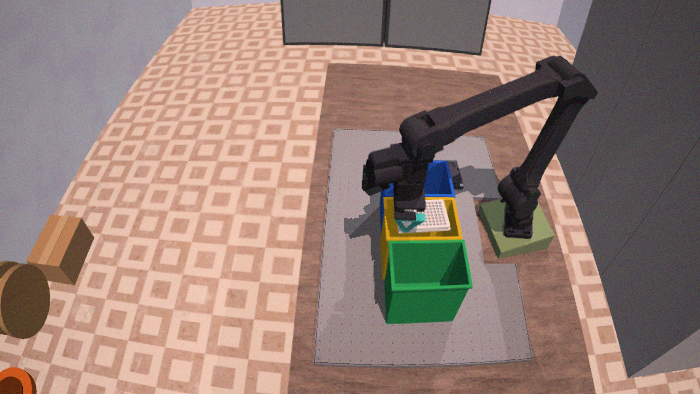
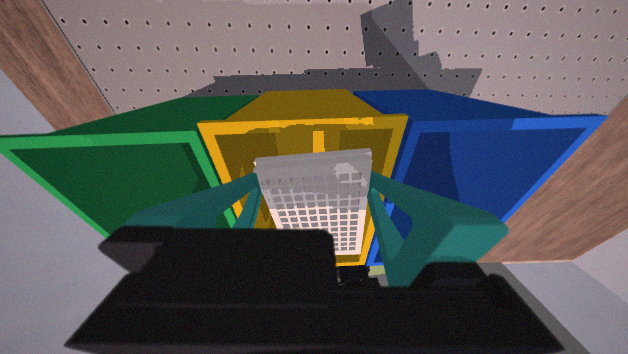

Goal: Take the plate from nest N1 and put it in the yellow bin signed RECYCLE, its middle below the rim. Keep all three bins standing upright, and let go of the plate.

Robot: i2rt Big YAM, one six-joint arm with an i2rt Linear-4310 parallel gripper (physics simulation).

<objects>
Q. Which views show the green bin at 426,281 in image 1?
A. Image 1 and image 2: all of them.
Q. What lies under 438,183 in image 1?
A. A blue bin.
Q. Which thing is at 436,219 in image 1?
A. A white gridded plate.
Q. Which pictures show the yellow bin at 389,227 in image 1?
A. Image 1 and image 2: all of them.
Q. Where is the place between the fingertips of my gripper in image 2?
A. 314,177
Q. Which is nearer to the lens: the white gridded plate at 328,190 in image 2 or the green bin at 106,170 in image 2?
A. The white gridded plate.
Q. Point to a blue bin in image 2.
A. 494,157
</objects>
